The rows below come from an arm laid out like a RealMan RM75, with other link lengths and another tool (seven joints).
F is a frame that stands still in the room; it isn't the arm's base.
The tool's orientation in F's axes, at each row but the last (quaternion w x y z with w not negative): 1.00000 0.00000 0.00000 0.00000; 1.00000 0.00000 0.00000 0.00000; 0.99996 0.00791 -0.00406 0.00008; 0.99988 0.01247 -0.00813 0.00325; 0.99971 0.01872 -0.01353 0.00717
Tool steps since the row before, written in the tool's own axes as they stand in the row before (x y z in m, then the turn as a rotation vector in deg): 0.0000 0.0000 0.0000 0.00 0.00 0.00; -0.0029 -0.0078 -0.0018 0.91 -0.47 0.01; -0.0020 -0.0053 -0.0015 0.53 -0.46 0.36; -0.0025 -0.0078 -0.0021 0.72 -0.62 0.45; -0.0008 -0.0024 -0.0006 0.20 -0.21 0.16
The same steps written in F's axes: 0.0000 0.0000 0.0000 0.00 0.00 0.00; -0.0029 -0.0078 -0.0018 0.91 -0.47 0.01; -0.0020 -0.0053 -0.0016 0.53 -0.47 0.36; -0.0024 -0.0078 -0.0023 0.72 -0.63 0.45; -0.0007 -0.0024 -0.0007 0.20 -0.21 0.16
